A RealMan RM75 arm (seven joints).
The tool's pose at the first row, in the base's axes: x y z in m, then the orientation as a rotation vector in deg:
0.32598 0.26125 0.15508 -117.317 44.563 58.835
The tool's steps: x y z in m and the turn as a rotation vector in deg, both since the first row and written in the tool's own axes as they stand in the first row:
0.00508 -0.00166 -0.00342 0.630 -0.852 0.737
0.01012 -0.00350 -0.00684 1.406 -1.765 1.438
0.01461 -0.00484 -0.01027 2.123 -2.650 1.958
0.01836 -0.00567 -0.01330 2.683 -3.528 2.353
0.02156 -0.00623 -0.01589 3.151 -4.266 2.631
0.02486 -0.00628 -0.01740 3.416 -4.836 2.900
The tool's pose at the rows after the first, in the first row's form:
0.33122 0.25847 0.15283 -116.074 45.162 59.680
0.33657 0.25580 0.15066 -114.668 45.735 60.468
0.34128 0.25295 0.14880 -113.362 46.097 61.154
0.34506 0.25027 0.14723 -112.216 46.266 61.850
0.34817 0.24789 0.14585 -111.264 46.346 62.401
0.35050 0.24607 0.14374 -110.596 46.431 62.911

